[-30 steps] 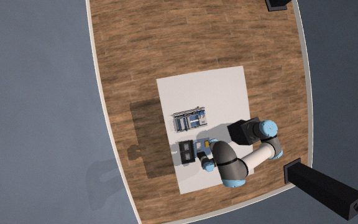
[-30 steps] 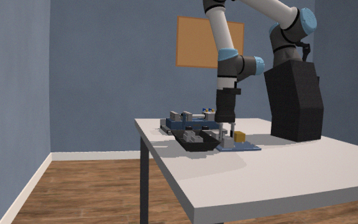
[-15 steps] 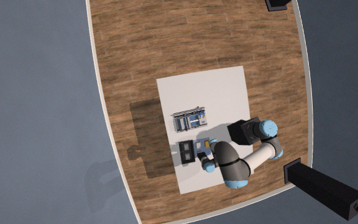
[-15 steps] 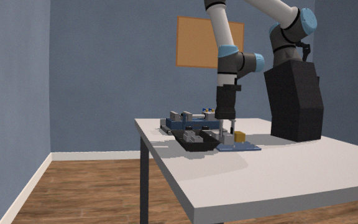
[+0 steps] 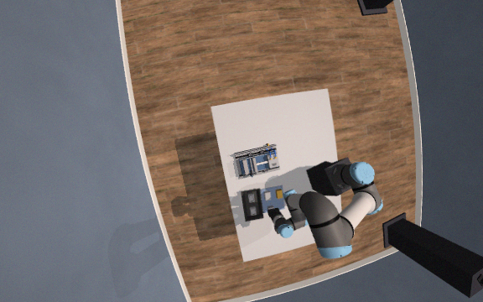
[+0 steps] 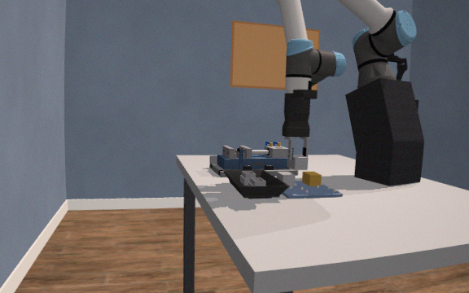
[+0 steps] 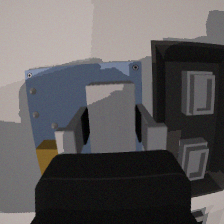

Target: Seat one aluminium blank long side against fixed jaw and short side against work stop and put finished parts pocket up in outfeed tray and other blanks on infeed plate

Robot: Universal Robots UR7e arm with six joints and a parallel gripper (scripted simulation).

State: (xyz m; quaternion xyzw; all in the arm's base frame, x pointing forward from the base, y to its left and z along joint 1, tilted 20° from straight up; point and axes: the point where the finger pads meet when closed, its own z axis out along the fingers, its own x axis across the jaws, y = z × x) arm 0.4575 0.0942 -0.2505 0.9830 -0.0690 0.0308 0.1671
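The vise is 350 mm to the right of my hand, 80 mm below it and 10 mm behind it. Also, from my hand: grey aluminium blank 30 mm below; then brass blank 100 mm behind, 90 mm below, 70 mm to the right.
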